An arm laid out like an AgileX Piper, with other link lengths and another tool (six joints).
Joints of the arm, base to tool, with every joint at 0 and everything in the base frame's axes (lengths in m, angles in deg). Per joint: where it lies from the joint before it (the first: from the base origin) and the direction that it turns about. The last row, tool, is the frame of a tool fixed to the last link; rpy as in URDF.
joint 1: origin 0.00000 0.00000 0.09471 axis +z
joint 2: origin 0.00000 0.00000 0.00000 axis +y
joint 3: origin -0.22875 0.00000 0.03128 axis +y
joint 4: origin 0.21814 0.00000 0.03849 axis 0.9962 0 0.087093
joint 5: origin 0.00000 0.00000 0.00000 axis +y
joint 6: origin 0.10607 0.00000 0.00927 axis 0.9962 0 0.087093
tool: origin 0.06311 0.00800 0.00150 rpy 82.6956 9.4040 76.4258
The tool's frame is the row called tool.
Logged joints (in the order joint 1, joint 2, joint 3, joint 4, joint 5, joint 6), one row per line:
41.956, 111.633, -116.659, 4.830, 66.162, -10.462
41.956, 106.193, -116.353, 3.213, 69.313, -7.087
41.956, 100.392, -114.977, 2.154, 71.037, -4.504
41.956, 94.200, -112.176, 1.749, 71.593, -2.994
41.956, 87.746, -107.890, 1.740, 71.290, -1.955
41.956, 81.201, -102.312, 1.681, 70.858, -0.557
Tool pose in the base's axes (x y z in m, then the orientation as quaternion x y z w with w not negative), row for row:
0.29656, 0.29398, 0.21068, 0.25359, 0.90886, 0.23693, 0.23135
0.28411, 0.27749, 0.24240, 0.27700, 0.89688, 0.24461, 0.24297
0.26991, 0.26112, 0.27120, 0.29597, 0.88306, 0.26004, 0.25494
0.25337, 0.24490, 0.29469, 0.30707, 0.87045, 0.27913, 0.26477
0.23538, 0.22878, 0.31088, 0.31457, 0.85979, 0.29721, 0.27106
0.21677, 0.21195, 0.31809, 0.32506, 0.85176, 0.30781, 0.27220
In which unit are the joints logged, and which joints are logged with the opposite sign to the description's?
The joints are logged in degrees. Opposite sign: none.
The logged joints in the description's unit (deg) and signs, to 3 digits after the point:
41.956, 111.633, -116.659, 4.830, 66.162, -10.462
41.956, 106.193, -116.353, 3.213, 69.313, -7.087
41.956, 100.392, -114.977, 2.154, 71.037, -4.504
41.956, 94.200, -112.176, 1.749, 71.593, -2.994
41.956, 87.746, -107.890, 1.740, 71.290, -1.955
41.956, 81.201, -102.312, 1.681, 70.858, -0.557

